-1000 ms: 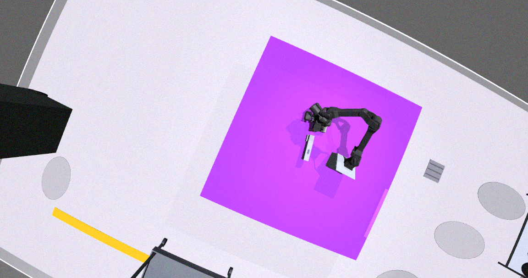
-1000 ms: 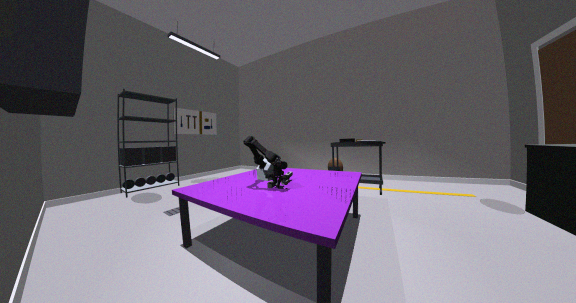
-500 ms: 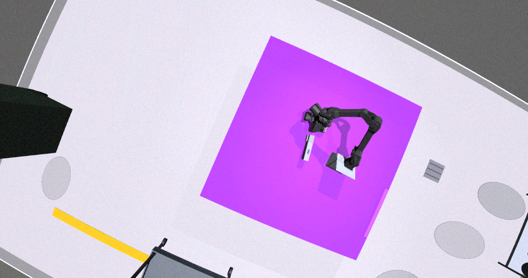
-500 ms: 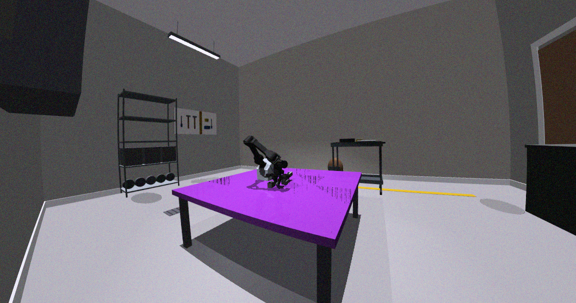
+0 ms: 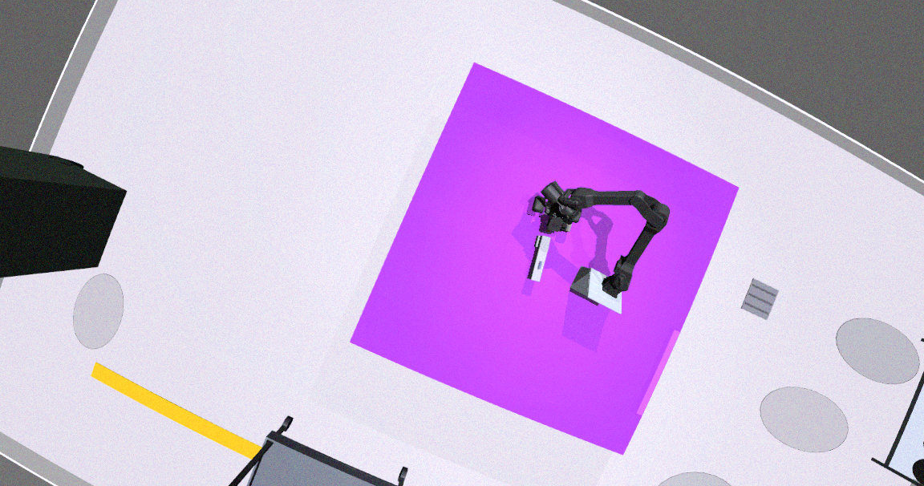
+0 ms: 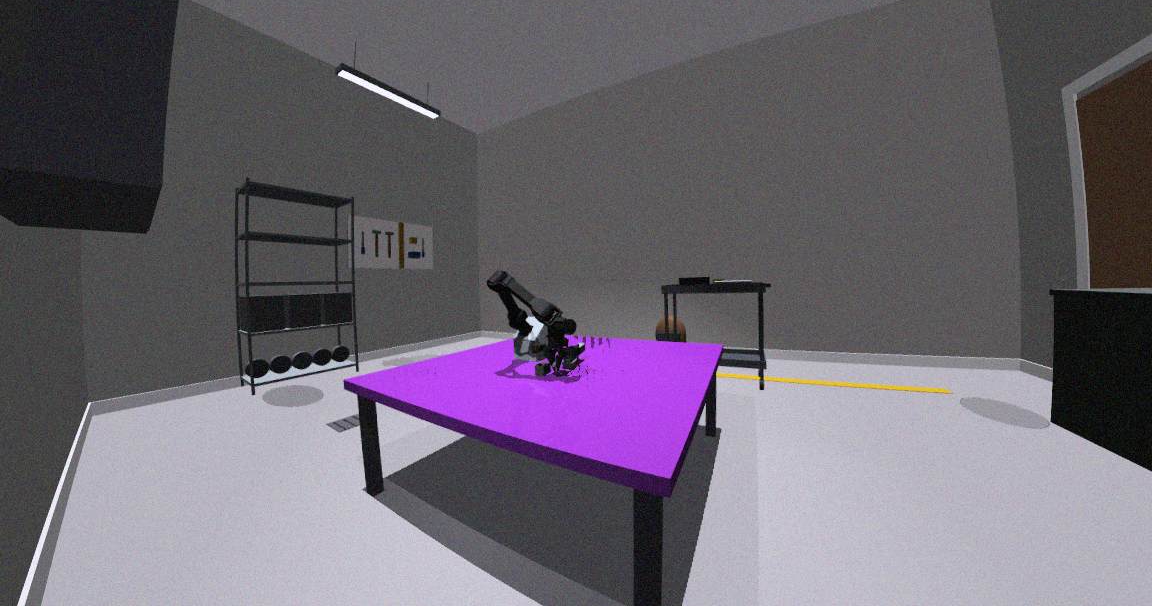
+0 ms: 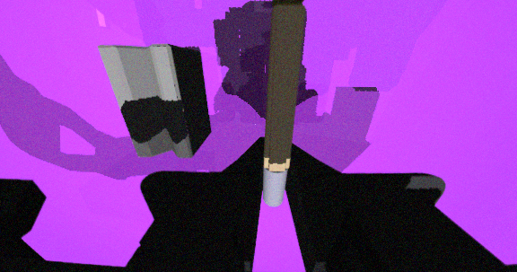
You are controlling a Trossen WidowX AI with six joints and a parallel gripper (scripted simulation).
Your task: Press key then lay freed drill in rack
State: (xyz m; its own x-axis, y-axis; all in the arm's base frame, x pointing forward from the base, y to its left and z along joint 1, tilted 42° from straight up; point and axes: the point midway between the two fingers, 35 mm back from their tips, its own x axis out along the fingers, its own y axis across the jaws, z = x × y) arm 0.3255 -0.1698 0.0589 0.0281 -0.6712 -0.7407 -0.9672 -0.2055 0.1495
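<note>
Now: the slim drill 10 mm behind my gripper tip, 40 mm to the left of it and 40 mm above it. Round my gripper tip: rack 80 mm behind, 10 mm to the left; then dark key 60 mm behind, 220 mm to the left, 30 mm above; then pale grey block 50 mm behind, 190 mm to the left, 20 mm above.
</note>
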